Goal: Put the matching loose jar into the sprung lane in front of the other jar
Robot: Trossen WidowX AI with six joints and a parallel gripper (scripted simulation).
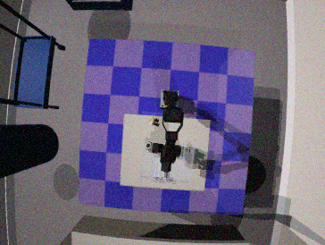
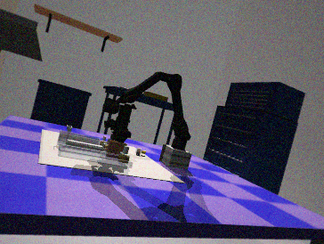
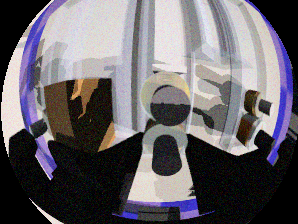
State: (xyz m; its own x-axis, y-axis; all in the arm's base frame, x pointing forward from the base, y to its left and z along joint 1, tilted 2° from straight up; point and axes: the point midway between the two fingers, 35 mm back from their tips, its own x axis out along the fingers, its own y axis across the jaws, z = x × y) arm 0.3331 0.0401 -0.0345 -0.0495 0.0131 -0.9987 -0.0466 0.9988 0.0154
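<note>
The brown box lies 80 mm to the left of my gripper tip, 10 mm ahead of it and 10 mm above it.
</note>
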